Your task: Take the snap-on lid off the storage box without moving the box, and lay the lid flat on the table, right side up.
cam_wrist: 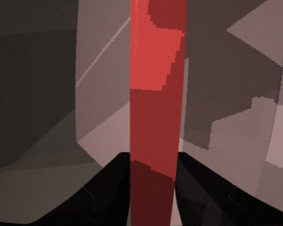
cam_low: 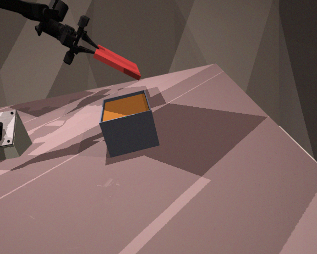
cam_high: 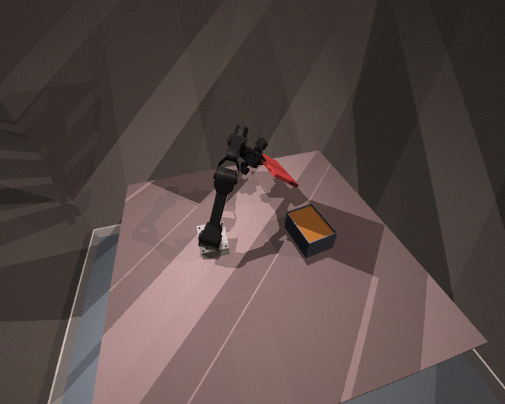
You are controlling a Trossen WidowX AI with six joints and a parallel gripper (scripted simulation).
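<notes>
Now: the red lid 60 mm ahead of my gripper tip, 50 mm below it and 10 mm to the left of it. Also, from my gripper tip: storage box: 340 mm to the right, 180 mm below, 110 mm ahead.
</notes>
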